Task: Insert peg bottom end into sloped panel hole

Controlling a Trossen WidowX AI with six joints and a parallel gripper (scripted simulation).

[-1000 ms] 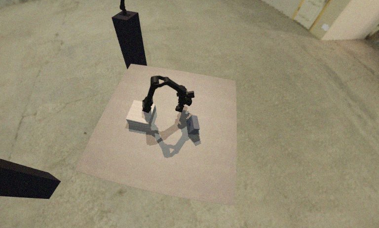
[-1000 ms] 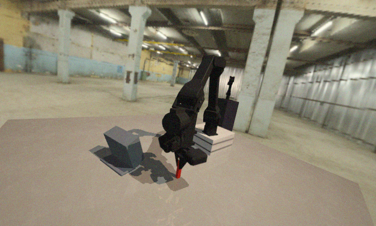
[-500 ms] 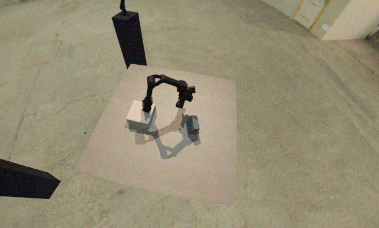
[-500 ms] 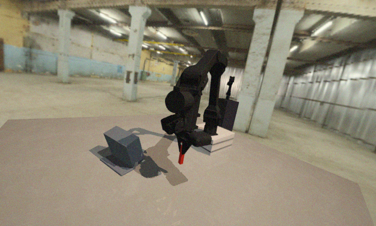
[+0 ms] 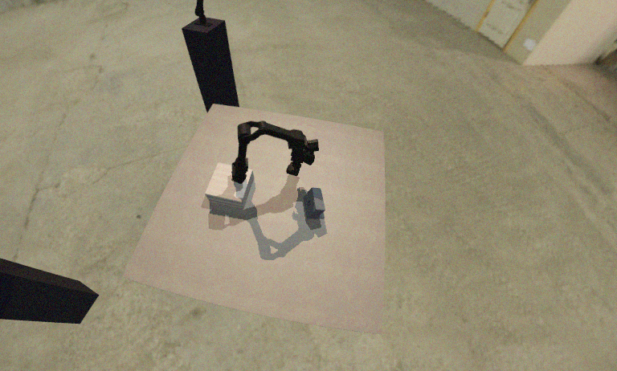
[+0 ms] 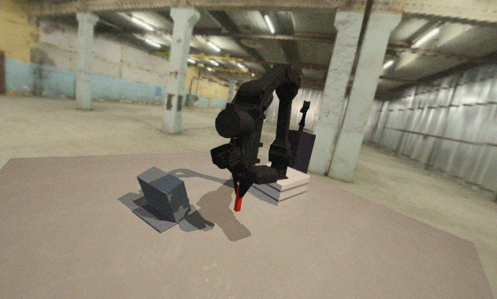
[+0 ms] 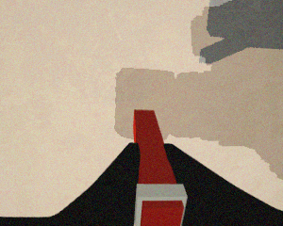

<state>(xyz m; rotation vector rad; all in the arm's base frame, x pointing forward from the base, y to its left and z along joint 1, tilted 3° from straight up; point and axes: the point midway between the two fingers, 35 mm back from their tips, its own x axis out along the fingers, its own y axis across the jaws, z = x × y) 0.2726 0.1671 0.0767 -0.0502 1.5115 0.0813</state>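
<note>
My gripper tip is now 16 cm short of the grey sloped panel, 14 cm to the left of it and 5 cm above it. Round my gripper tip: red square peg: 2 cm above.
</note>
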